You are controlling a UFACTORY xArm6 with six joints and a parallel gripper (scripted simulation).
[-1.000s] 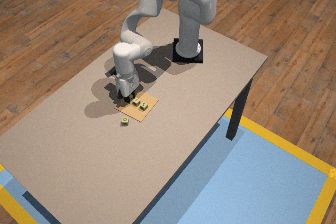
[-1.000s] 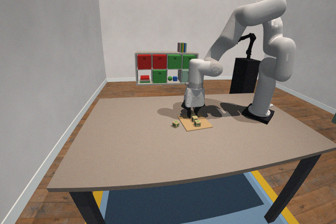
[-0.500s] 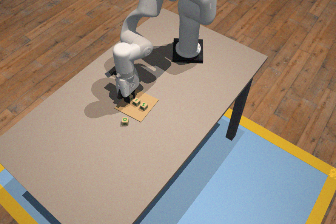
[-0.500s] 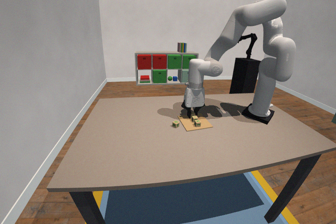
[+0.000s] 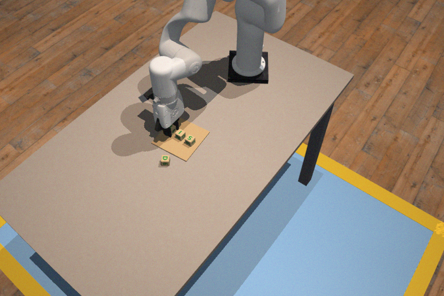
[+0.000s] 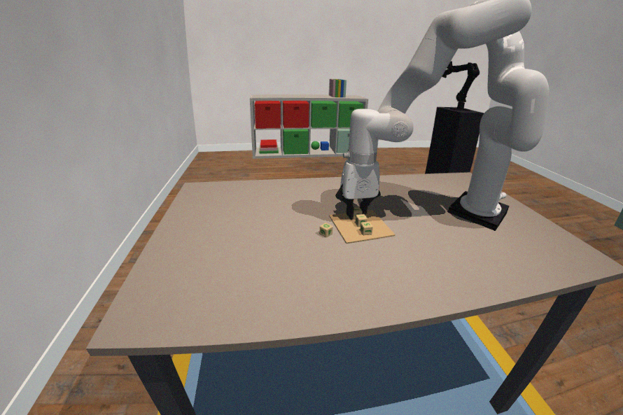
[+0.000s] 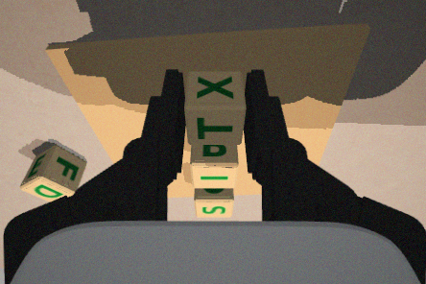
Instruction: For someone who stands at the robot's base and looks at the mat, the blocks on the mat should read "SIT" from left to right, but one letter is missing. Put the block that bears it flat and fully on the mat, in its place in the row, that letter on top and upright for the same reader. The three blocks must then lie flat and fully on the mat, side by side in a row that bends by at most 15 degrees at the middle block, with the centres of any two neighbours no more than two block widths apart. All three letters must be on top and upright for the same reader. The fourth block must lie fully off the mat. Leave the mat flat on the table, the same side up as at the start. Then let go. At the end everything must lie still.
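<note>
Now: hand 10 mm above the T block. The rest, counted from my hand: I block (10 mm ahead, 40 mm to the left, 10 mm below); then S block (10 mm ahead, 80 mm to the left, 10 mm below); then tan mat (10 mm ahead, 40 mm to the left, 20 mm below).
</note>
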